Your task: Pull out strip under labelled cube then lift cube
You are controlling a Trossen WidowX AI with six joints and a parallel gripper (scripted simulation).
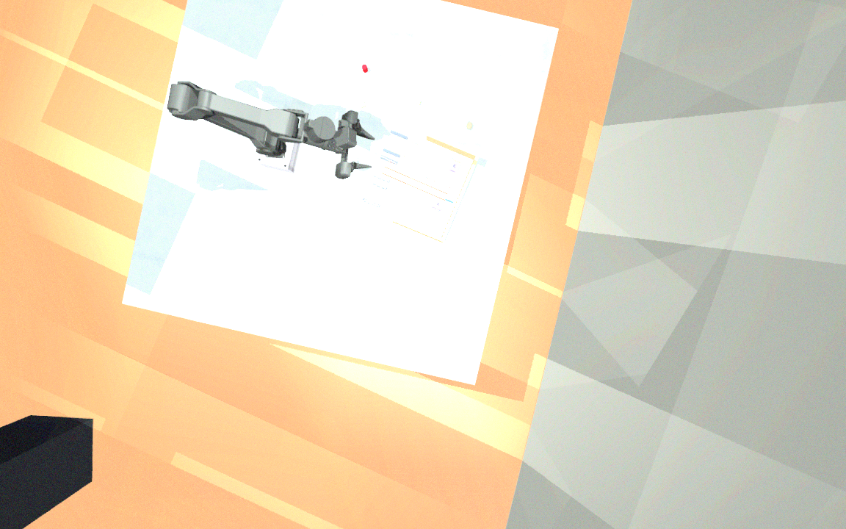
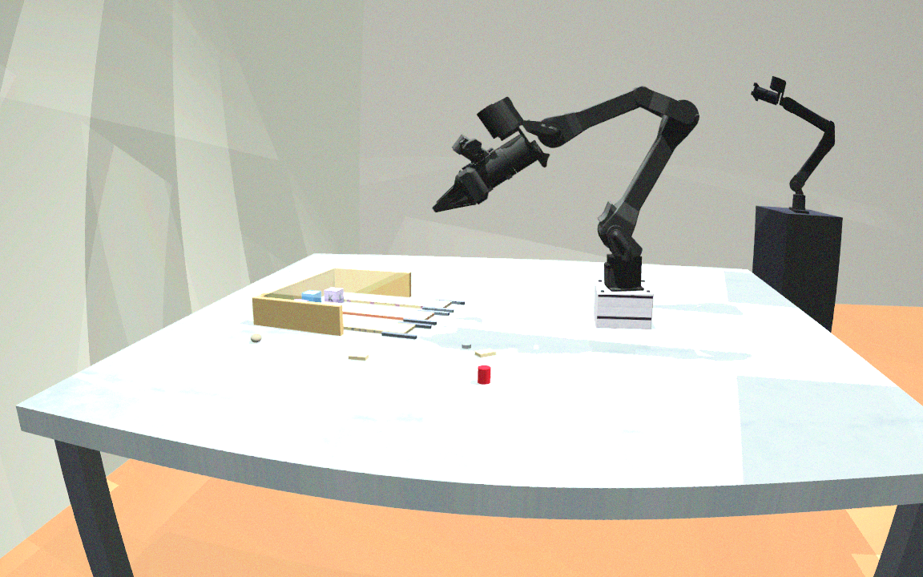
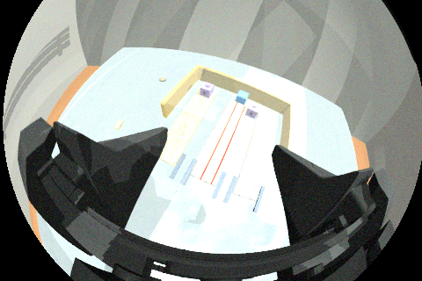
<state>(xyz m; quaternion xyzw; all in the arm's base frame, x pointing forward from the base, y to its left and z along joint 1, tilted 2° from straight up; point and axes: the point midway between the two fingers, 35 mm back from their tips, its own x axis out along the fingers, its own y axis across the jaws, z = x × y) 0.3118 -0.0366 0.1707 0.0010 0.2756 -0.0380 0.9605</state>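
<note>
The grey disc lies 5 cm behind my gripper tip, 18 cm to the left of it and 20 cm below it. Round my gripper tip: cream dotted strip: 16 cm ahead, 5 cm to the left, 20 cm below; red cylinder: 7 cm behind, 34 cm to the left, 20 cm below.
</note>
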